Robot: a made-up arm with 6 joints. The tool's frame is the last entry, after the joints. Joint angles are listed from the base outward.
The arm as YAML. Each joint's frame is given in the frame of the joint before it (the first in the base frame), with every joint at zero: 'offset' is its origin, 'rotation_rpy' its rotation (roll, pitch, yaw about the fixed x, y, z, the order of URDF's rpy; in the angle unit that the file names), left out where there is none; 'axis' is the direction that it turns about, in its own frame. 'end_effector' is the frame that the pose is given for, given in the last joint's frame.
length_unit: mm
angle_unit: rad
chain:
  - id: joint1
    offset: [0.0, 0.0, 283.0]
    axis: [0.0, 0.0, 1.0]
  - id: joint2
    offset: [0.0, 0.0, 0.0]
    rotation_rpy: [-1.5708, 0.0, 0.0]
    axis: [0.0, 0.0, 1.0]
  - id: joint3
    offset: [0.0, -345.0, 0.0]
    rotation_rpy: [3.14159, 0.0, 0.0]
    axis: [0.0, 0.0, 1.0]
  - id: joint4
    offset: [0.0, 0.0, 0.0]
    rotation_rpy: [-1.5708, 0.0, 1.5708]
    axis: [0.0, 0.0, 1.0]
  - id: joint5
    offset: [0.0, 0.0, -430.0]
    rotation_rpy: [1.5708, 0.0, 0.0]
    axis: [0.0, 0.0, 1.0]
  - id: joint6
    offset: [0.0, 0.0, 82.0]
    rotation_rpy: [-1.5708, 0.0, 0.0]
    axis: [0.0, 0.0, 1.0]
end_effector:
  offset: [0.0, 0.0, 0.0]
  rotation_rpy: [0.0, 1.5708, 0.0]
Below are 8 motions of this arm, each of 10 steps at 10 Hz.
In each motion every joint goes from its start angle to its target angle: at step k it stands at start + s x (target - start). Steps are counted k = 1, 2, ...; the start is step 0. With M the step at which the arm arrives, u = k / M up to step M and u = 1 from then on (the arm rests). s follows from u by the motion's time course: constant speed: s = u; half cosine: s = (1 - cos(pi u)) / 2; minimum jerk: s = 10 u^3 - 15 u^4 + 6 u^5.
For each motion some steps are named. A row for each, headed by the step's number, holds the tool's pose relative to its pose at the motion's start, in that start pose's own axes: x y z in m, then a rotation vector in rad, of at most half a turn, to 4 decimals.
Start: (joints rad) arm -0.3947 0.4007 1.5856 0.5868 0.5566 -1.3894
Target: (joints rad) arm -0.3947 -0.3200 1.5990 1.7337 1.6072 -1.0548
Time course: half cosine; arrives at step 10
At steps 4, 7, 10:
4: 0.0665 0.1622 0.1307 -0.5301 0.0020 0.5566
7: 0.0721 0.3918 0.2709 -1.2079 0.1128 1.1797
10: 0.0477 0.4951 0.3210 -1.4975 0.2366 1.4108

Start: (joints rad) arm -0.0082 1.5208 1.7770 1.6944 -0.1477 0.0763
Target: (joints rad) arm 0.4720 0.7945 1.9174 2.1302 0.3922 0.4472
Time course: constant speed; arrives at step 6
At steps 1, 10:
1: -0.0205 -0.1124 0.0381 -0.0921 -0.1239 -0.1730
10: -0.3187 -0.5743 0.0404 -0.5373 -0.3212 -1.0502

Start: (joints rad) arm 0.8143 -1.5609 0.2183 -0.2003 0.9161 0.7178
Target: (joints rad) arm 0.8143 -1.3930 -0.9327 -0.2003 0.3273 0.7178
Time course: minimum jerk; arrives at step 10
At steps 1, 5, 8, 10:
1: -0.0037 0.0013 -0.0030 -0.0018 0.0130 0.0096
5: -0.2519 0.0272 -0.1121 -0.0931 0.7715 0.5460
8: -0.4753 -0.0329 -0.0869 -0.1584 1.4729 1.0030
10: -0.5002 -0.0456 -0.0752 -0.1658 1.5665 1.0606

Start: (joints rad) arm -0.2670 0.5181 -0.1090 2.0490 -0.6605 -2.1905
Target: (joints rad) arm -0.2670 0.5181 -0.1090 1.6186 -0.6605 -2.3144
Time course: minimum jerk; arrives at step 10
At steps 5, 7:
5: 0.0107 -0.0124 0.0065 0.2318 0.1052 -0.0801
7: 0.0177 -0.0216 0.0090 0.3877 0.1735 -0.1379

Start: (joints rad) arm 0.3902 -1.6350 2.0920 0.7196 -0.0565 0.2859
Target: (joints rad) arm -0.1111 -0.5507 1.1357 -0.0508 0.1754 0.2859
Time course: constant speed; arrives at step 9
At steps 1, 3, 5, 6, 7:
1: -0.0162 0.1376 -0.0450 0.1026 0.0628 0.2117
3: -0.1389 0.3951 -0.1197 0.2775 0.2349 0.6119
5: -0.3619 0.5797 -0.1806 0.3868 0.4740 0.9713
6: -0.4970 0.6301 -0.2090 0.4068 0.6181 1.1303
7: -0.6381 0.6483 -0.2375 0.3987 0.7765 1.2718

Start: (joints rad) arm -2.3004 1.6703 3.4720 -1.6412 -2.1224 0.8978
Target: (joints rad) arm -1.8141 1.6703 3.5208 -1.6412 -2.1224 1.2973
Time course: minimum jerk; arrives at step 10
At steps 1, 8, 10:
1: 0.0011 -0.0005 0.0006 -0.0060 -0.0031 0.0013
8: 0.1112 -0.0367 0.0847 -0.6497 -0.3669 0.0652
10: 0.1169 -0.0376 0.0911 -0.6889 -0.3912 0.0642

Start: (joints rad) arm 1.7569 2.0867 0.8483 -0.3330 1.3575 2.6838
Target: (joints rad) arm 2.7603 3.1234 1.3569 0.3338 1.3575 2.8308
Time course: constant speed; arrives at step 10
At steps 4, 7, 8, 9, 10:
4: -0.1861 0.0139 0.1101 -0.1488 -0.4759 -0.5005
7: -0.3093 0.0842 0.1130 -0.2665 -0.8013 -0.9079
8: -0.3386 0.1165 0.1002 -0.3064 -0.9044 -1.0480
9: -0.3598 0.1516 0.0816 -0.3467 -1.0052 -1.1897
10: -0.3719 0.1881 0.0579 -0.3874 -1.1037 -1.3327

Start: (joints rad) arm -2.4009 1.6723 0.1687 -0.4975 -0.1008 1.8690
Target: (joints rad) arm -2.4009 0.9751 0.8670 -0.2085 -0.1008 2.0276
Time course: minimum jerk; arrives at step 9
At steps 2, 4, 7, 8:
2: -0.0210 -0.0475 0.0097 -0.0391 -0.0170 -0.1041
4: -0.1641 -0.2232 0.0485 -0.1962 -0.0494 -0.5469
7: -0.5425 -0.3563 0.0898 -0.3996 0.0333 -1.2885
8: -0.5952 -0.3548 0.0918 -0.4170 0.0552 -1.3799

